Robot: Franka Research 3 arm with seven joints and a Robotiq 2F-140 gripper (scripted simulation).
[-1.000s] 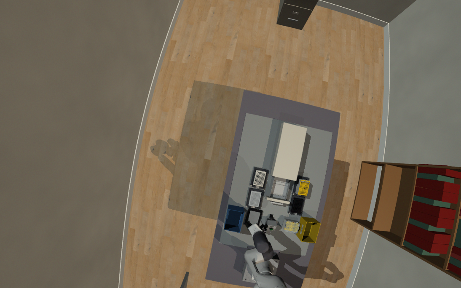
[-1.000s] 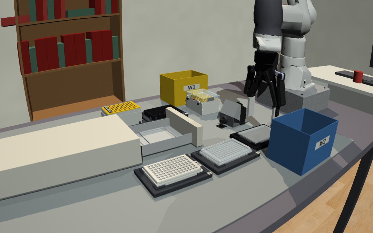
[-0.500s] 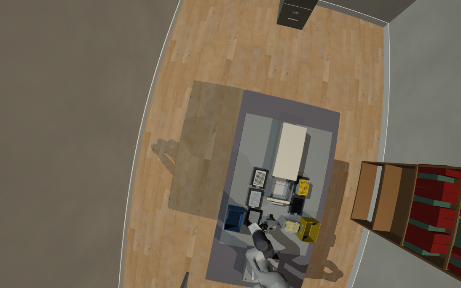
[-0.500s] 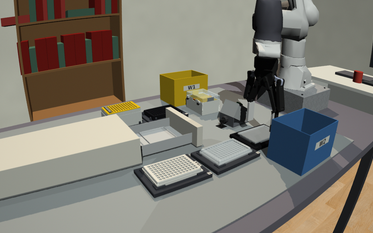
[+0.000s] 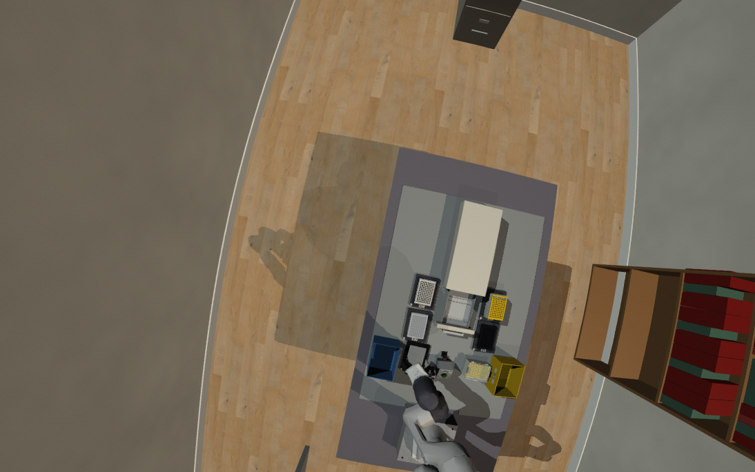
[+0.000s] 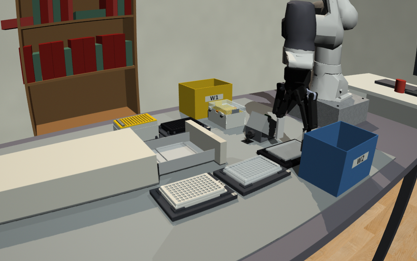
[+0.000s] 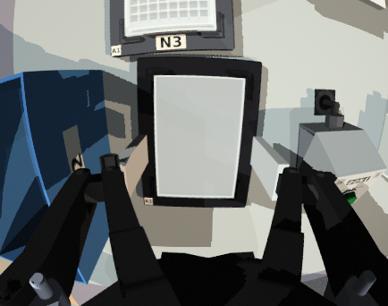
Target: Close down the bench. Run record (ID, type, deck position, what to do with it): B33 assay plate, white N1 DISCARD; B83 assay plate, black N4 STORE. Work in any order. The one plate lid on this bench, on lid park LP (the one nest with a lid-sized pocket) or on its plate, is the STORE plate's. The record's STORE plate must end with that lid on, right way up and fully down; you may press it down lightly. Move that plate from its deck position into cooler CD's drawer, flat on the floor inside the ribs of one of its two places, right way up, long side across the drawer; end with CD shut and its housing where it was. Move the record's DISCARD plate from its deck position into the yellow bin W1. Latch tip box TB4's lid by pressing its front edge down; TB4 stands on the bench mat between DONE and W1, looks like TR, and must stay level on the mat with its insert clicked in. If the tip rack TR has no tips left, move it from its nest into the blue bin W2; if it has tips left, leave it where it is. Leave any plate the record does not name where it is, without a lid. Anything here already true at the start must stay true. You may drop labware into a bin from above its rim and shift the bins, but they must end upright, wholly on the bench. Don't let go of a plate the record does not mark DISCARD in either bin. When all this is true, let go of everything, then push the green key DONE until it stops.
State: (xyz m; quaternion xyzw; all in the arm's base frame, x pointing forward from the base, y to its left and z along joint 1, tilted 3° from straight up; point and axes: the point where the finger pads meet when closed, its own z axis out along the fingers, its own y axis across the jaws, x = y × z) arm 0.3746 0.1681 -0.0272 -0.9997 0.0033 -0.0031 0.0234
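My gripper is now 4 cm above the clear plate lid. From my hand the other things lie so: blue bin W2 (1 cm behind, 17 cm to the left, 2 cm below); clear plate (17 cm ahead, 3 cm to the left, 4 cm below); black lid park (5 cm below).
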